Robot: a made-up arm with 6 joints.
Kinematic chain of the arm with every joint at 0, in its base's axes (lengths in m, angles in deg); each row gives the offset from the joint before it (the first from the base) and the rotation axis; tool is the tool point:
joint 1: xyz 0 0 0.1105 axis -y
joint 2: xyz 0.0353 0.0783 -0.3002 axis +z
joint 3: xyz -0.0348 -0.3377 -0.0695 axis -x
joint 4: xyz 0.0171 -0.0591 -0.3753 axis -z
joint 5: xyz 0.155 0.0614 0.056 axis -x
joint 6: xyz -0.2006 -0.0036 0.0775 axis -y
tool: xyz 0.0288 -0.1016 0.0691
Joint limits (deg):
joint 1: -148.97..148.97
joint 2: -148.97..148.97
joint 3: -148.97..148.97
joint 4: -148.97..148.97
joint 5: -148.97..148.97
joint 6: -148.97..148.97
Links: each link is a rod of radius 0.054 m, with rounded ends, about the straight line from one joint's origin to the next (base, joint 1, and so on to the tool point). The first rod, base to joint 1, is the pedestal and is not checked.
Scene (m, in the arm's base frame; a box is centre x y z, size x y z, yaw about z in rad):
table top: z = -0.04
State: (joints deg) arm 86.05 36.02 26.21 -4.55 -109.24 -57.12
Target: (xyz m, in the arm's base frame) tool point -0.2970 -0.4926 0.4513
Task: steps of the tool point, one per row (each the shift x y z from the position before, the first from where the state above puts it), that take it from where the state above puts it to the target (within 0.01 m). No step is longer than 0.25 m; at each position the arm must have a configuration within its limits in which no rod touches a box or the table.
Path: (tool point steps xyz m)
1: -0.1544 -0.0753 0.1756
2: -0.2054 -0.0559 0.1090
3: -0.2250 -0.0326 0.0297
4: -0.2113 -0.0070 -0.0477
5: -0.1691 0.0188 -0.1097
6: -0.1079 0.0427 -0.1460

